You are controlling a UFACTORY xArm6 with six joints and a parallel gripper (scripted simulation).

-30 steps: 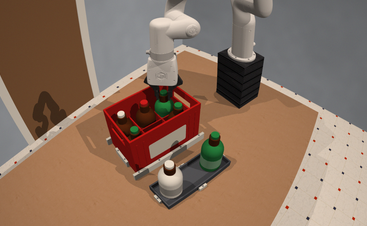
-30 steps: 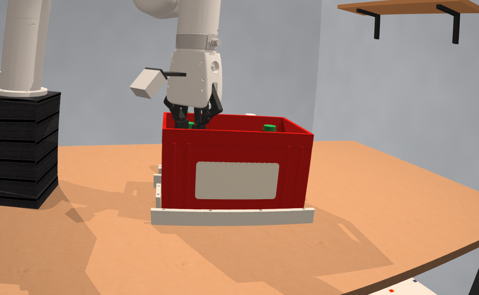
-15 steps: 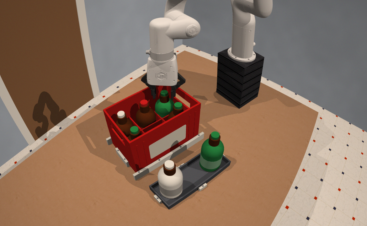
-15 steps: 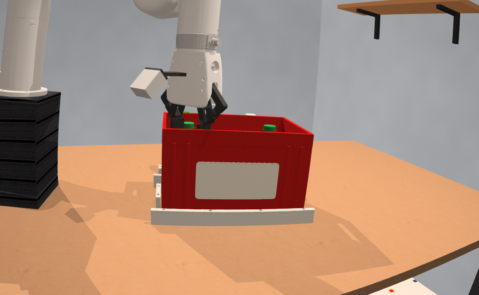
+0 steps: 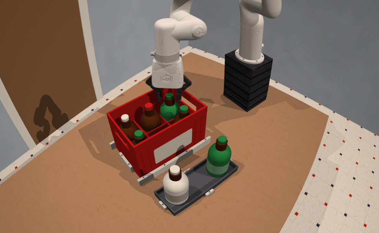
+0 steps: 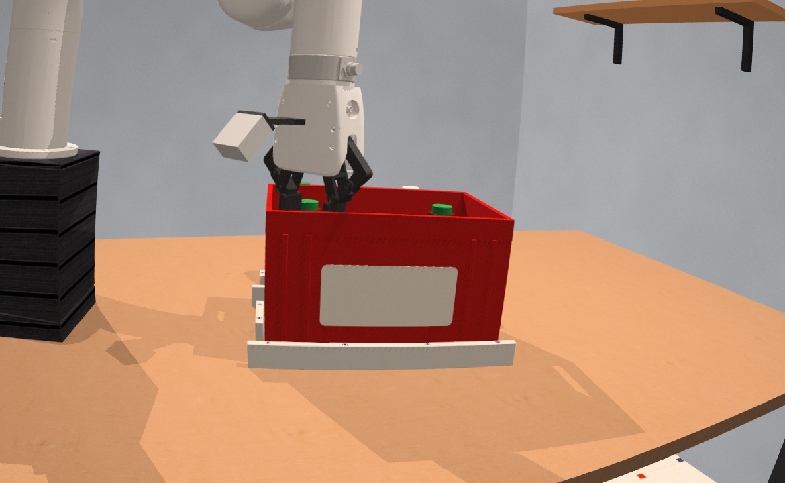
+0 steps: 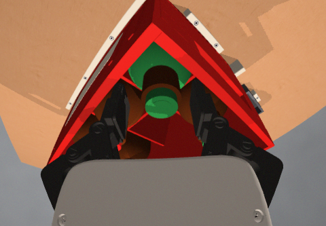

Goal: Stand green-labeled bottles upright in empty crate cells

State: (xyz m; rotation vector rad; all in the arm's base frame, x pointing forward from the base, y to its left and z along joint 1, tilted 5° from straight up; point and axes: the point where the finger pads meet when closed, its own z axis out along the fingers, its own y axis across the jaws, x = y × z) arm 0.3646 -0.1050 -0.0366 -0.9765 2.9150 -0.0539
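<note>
Right now the green bottle is 25 cm to the left of my hand, 8 cm below it and 4 cm ahead of it. The rest, counted from my hand: dark tray 24 cm to the left, 15 cm below, 12 cm ahead; crate 9 cm ahead, 8 cm below, 3 cm to the left; white-labeled bottle 22 cm to the left, 20 cm ahead, 8 cm below.
</note>
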